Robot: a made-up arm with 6 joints.
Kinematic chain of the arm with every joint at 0, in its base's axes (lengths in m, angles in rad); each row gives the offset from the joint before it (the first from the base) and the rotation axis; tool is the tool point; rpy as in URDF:
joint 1: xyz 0 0 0.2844 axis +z
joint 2: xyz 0 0 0 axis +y
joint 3: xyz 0.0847 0 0.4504 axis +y
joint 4: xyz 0.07 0 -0.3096 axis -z
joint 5: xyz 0 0 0 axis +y
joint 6: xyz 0.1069 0 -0.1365 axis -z
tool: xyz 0 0 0 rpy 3.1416 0 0
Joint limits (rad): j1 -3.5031..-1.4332 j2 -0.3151..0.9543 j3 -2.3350..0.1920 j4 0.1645..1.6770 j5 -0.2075..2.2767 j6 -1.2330..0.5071
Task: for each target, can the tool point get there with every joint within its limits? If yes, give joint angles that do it. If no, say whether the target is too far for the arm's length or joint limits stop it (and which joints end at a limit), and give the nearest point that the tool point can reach.
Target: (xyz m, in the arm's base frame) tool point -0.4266 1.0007 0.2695
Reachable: no: too far | nearest point -0.6573 0.3905 0.2695 | short by 0.652 m
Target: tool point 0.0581 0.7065 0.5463
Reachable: no: joint limits stop it (at a limit: joint 1, joint 2, joint 5) | nearest point -0.2158 0.2235 0.4817 | short by 0.559 m
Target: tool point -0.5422 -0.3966 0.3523
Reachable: yes | joints -2.6948 0.7709 -1.8762 0.8119 2.0389 -0.7571
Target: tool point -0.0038 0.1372 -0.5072
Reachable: no: joint limits stop it (at a limit: joint 1, joint 2) | nearest point -0.2203 0.1150 0.0179 | short by 0.568 m
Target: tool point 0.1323 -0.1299 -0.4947
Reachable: no: joint limits stop it (at a limit: joint 1, joint 2, joint 4) | nearest point 0.0690 -0.2796 0.0076 | short by 0.528 m
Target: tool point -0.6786 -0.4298 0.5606
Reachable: yes | joints -2.6152 0.6435 -2.1396 0.4213 1.1122 -0.0409
